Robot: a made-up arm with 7 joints. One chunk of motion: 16 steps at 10 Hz.
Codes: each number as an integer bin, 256 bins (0 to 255) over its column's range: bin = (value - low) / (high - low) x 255, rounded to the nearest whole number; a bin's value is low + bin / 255 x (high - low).
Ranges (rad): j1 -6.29..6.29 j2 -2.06..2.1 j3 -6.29..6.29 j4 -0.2..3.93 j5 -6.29..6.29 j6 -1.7..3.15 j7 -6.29..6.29
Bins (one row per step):
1: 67 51 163 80 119 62 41
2: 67 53 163 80 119 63 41
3: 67 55 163 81 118 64 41
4: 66 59 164 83 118 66 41
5: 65 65 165 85 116 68 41
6: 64 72 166 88 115 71 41
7: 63 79 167 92 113 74 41
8: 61 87 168 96 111 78 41
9: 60 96 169 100 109 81 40
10: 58 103 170 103 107 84 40
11: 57 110 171 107 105 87 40
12: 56 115 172 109 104 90 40
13: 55 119 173 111 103 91 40
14: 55 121 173 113 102 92 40
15: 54 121 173 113 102 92 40
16: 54 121 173 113 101 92 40
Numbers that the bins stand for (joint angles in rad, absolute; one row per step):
1: -2.9847 -1.2280 1.7513 1.0957 -0.4193 -0.5208 -4.2673
2: -2.9847 -1.1954 1.7513 1.0957 -0.4193 -0.5018 -4.2673
3: -2.9847 -1.1627 1.7513 1.1119 -0.4687 -0.4827 -4.2673
4: -3.0340 -1.0975 1.8007 1.1443 -0.4687 -0.4447 -4.2673
5: -3.0833 -0.9996 1.8500 1.1767 -0.5673 -0.4067 -4.2673
6: -3.1327 -0.8854 1.8993 1.2253 -0.6167 -0.3496 -4.2673
7: -3.1820 -0.7712 1.9487 1.2900 -0.7153 -0.2925 -4.2673
8: -3.2807 -0.6407 1.9980 1.3548 -0.8140 -0.2165 -4.2673
9: -3.3300 -0.4939 2.0473 1.4196 -0.9127 -0.1594 -4.3167
10: -3.4287 -0.3797 2.0967 1.4682 -1.0113 -0.1024 -4.3167
11: -3.4780 -0.2655 2.1460 1.5330 -1.1100 -0.0453 -4.3167
12: -3.5273 -0.1839 2.1953 1.5654 -1.1593 0.0118 -4.3167
13: -3.5767 -0.1187 2.2447 1.5978 -1.2087 0.0308 -4.3167
14: -3.5767 -0.0860 2.2447 1.6302 -1.2580 0.0498 -4.3167
15: -3.6260 -0.0860 2.2447 1.6302 -1.2580 0.0498 -4.3167
16: -3.6260 -0.0860 2.2447 1.6302 -1.3073 0.0498 -4.3167

